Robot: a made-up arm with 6 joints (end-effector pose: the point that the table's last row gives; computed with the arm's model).
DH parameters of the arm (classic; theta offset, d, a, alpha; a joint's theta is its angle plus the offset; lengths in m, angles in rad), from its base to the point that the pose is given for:
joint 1: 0 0.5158 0.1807 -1.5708
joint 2: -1.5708 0 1.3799 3.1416
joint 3: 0 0 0.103 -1.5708
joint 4: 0 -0.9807 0 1.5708
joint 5: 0 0 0 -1.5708
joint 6: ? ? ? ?
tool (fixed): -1.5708 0 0 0
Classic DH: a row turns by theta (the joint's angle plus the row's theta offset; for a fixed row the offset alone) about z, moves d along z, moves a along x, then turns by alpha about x.
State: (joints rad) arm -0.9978 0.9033 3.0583 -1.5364 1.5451 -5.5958
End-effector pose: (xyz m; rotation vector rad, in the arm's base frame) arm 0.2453 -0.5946 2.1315 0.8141 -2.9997 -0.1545
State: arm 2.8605 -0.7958 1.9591 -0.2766 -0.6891 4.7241
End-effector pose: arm 1.7320 -0.5211 1.8556 -1.2615 -0.6107 -1.0720
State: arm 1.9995 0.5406 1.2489 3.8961 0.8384 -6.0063
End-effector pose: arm -0.6398 1.5424 2.4179 1.8253 1.6248 0.7356
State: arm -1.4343 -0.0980 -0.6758 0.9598 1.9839 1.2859
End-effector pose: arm 0.2114 -0.8973 1.5165 -2.2257 -0.5420 -0.7654
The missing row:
joint 6: 1.5708 -0.1164 0 1.5708
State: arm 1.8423 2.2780 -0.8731 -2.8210 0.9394 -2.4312
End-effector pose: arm -0.0198 0.1815 -0.3846 1.2916 -1.2402 0.2089
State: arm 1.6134 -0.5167 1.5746 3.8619 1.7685 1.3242
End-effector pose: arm 0.1175 -0.9882 2.5380 2.0659 0.8580 0.7160
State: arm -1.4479 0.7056 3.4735 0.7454 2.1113 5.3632
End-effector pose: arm 0.0860 -0.1445 1.7382 2.3331 0.0790 -1.1997
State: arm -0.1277 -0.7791 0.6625 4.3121 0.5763 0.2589
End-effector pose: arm -0.7291 0.0347 2.5771 1.7110 -1.3947 0.6576
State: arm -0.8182 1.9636 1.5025 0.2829 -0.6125 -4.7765
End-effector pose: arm 1.6517 -1.7911 -0.4564 -1.1016 1.4230 0.2350
